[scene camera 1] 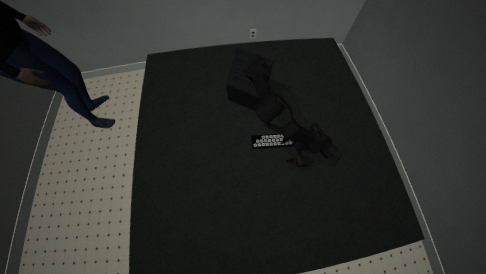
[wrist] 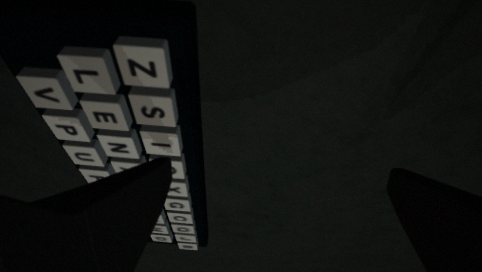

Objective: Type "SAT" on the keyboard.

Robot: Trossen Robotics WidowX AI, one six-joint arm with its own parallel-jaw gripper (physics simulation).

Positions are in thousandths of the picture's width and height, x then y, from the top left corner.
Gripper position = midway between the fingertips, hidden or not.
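Observation:
Visible: a black keyboard (wrist: 82, 145), together with my gripper (wrist: 582, 638).

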